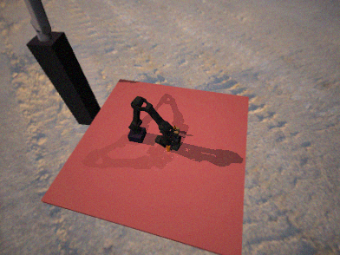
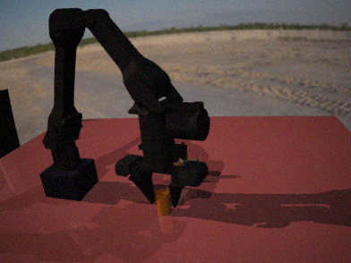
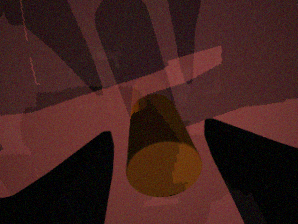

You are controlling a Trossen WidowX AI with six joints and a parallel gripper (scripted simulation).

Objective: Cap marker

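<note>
Right now my gripper tip is 3 cm short of the tan holder block and 17 cm to the right of it. Round my gripper tip: orange cap (1 cm above).
</note>
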